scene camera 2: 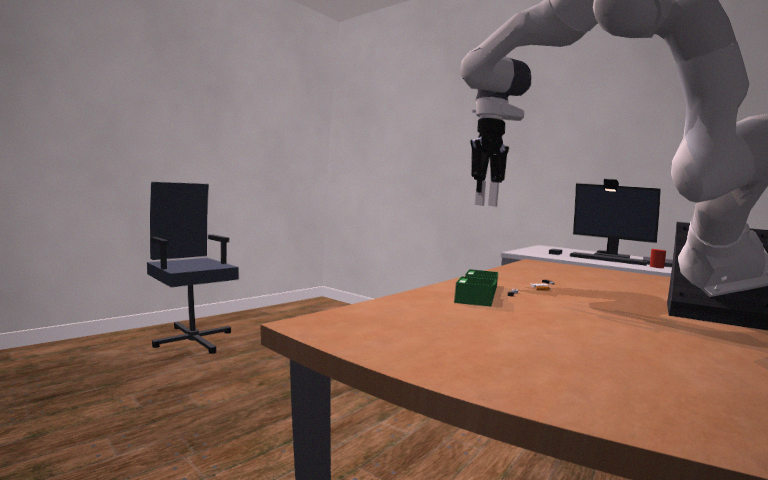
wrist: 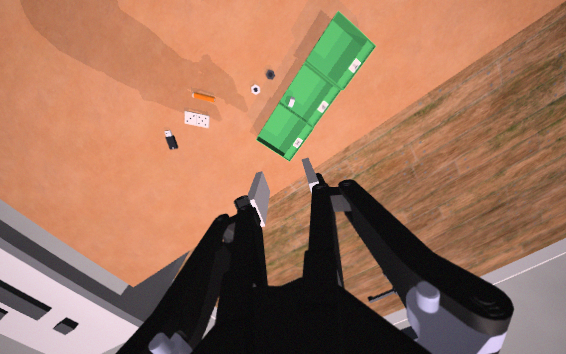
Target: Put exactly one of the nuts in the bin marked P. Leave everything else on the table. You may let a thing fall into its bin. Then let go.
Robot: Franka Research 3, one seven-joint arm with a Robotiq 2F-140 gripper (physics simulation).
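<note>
A green three-part bin block stands on the table. Its middle bin, marked P (wrist: pixel 311 89), lies between the bin marked T (wrist: pixel 334 47) and the bin marked H (wrist: pixel 283 129). A small white thing (wrist: pixel 291 102) lies inside the P bin near the divider to the H bin; its shape is too small to make out surely. A white nut (wrist: pixel 255 89) and a dark nut (wrist: pixel 270 74) lie on the table beside the bins. My gripper (scene camera 2: pixel 487 204) (wrist: pixel 285 176) is partly open and empty, high above the table, beyond the H end of the bins in the wrist view.
An orange stick (wrist: pixel 204 97), a white domino (wrist: pixel 197 119) and a black USB stick (wrist: pixel 171 140) lie on the table (scene camera 2: pixel 538 362). A side desk holds a monitor (scene camera 2: pixel 616 212) and a red cup (scene camera 2: pixel 657 258). A chair (scene camera 2: pixel 179 220) stands on the floor.
</note>
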